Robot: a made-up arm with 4 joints. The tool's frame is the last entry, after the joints. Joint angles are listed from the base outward.
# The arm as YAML. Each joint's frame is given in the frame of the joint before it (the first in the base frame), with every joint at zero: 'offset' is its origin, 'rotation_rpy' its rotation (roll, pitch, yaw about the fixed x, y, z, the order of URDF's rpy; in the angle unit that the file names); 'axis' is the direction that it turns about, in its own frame. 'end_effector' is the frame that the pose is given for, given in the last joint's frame.
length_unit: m
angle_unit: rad
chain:
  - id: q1
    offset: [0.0, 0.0, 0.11]
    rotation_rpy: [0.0, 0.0, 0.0]
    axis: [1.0, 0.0, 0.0]
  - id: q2
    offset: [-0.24, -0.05, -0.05]
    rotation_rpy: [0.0, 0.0, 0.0]
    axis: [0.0, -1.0, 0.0]
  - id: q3
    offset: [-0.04, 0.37, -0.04]
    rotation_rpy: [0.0, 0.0, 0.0]
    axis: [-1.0, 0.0, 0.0]
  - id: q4
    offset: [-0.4, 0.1, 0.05]
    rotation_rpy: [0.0, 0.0, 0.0]
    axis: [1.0, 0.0, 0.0]
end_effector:
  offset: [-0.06, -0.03, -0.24]
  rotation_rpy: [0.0, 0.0, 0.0]
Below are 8 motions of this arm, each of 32 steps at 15 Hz.
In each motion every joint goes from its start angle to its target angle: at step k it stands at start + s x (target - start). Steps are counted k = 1, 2, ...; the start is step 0. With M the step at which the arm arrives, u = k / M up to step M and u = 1 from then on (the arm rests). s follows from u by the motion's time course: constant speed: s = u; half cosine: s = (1 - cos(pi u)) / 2; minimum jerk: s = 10 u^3 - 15 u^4 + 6 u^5.
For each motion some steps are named. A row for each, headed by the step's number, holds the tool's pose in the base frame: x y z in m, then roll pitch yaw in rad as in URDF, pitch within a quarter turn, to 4 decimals.
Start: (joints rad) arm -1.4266 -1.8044 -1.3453 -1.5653
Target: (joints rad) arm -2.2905 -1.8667 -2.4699 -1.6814
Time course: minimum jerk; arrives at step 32
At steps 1, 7, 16, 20, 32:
1: -0.2790 0.4988 -0.0319 -1.8240 0.1400 -1.8068
7: -0.2843 0.4915 -0.0711 -1.7360 0.0786 -1.8097
16: -0.3031 0.3862 -0.2945 -1.2093 -0.2775 -1.8463
20: -0.3031 0.2870 -0.3945 -0.9169 -0.4619 -1.8832
32: -0.2926 0.1304 -0.4826 -0.5321 -0.6822 -1.9559

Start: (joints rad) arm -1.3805 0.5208 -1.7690 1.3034
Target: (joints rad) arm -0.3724 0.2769 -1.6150 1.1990
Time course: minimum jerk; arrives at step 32
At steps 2, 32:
2: -0.8158 0.0072 -0.1922 1.6686 -0.0953 0.5123
32: -0.7962 0.3742 0.0477 2.4282 -0.2575 0.1030

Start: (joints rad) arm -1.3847 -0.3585 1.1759 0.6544
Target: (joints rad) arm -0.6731 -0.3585 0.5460 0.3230
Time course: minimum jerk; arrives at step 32
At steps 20, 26, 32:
20: -0.8093 0.1011 -0.2333 -1.2063 0.2285 -0.2787
26: -0.8060 0.1743 -0.2177 -0.9780 0.2699 -0.2390
32: -0.8053 0.1897 -0.2121 -0.9283 0.2779 -0.2295

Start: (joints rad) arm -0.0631 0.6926 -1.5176 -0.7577
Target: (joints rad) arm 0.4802 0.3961 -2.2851 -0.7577
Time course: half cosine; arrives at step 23
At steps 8, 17, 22, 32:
8: -0.5860 0.4699 -0.2794 1.0691 -0.6101 -0.0586
17: -0.6685 0.5399 -0.0048 1.8368 -0.4071 -0.1802
22: -0.6863 0.5323 0.0718 2.0354 -0.3509 -0.1907
32: -0.6868 0.5319 0.0741 2.0414 -0.3492 -0.1908

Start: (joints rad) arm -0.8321 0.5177 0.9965 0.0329
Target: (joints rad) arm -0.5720 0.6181 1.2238 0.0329
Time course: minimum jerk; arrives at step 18
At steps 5, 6, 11, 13, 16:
5: -0.5670 -0.2060 -0.3666 -1.8650 -0.3619 0.3979
6: -0.5649 -0.1991 -0.3690 -1.8650 -0.3743 0.3971
11: -0.5516 -0.1520 -0.3823 -1.8630 -0.4576 0.3834
13: -0.5475 -0.1357 -0.3857 -1.8614 -0.4857 0.3754
16: -0.5445 -0.1233 -0.3880 -1.8597 -0.5069 0.3682

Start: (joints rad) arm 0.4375 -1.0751 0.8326 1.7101
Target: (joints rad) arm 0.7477 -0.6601 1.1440 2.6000
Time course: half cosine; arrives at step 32
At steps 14, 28, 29, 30, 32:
14: -0.7262 0.4154 0.6138 1.9077 0.7301 0.5993
28: -0.7375 0.3890 0.6360 2.2937 0.4822 0.4938
29: -0.7376 0.3878 0.6367 2.3056 0.4753 0.4903
30: -0.7377 0.3869 0.6371 2.3143 0.4703 0.4877
32: -0.7378 0.3862 0.6375 2.3212 0.4663 0.4857

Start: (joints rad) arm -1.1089 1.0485 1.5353 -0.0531
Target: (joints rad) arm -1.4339 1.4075 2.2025 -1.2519
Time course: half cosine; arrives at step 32
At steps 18, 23, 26, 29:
18: -0.4666 -0.4169 -0.2704 2.0919 -0.2548 1.2524
23: -0.4402 -0.4409 -0.3223 1.6442 -0.1911 1.3376
26: -0.4160 -0.4567 -0.3452 1.4471 -0.1612 1.3747
29: -0.3966 -0.4680 -0.3584 1.3228 -0.1418 1.3980

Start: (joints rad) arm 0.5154 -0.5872 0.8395 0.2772
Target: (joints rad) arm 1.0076 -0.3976 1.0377 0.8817
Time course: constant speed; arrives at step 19
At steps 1, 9, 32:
1: -0.8076 0.2379 0.2467 0.0814 0.4867 0.3237
9: -0.8242 0.2767 0.2603 0.4432 0.3571 0.3539
32: -0.8300 0.3235 0.3161 0.8876 0.2082 0.3412

